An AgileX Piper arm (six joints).
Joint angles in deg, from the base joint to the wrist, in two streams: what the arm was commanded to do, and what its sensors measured. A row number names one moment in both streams.
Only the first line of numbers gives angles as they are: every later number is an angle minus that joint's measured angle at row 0.
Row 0, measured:
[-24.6, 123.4, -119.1, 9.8, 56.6, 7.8]
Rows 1 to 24, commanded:
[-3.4, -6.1, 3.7, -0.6, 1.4, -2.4]
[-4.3, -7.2, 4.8, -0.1, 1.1, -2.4]
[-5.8, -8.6, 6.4, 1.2, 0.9, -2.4]
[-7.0, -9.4, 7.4, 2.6, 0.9, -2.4]
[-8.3, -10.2, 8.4, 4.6, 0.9, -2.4]
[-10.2, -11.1, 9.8, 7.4, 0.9, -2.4]
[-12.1, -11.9, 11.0, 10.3, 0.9, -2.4]
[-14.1, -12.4, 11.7, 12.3, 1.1, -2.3]
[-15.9, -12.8, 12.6, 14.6, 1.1, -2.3]
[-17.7, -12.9, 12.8, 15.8, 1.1, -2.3]
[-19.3, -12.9, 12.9, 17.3, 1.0, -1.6]
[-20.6, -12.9, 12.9, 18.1, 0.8, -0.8]
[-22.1, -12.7, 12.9, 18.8, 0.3, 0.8]
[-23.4, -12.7, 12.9, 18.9, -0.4, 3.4]
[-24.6, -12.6, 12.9, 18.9, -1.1, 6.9]
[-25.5, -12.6, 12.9, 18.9, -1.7, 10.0]
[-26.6, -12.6, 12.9, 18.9, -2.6, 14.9]
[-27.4, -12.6, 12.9, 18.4, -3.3, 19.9]
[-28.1, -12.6, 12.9, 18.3, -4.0, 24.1]
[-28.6, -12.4, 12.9, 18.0, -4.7, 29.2]
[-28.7, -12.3, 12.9, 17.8, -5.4, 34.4]
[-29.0, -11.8, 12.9, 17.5, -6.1, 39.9]
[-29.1, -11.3, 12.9, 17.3, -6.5, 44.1]
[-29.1, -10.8, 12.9, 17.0, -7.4, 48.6]
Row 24, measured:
[-28.6, -12.0, 12.7, 17.4, -4.3, 30.6]
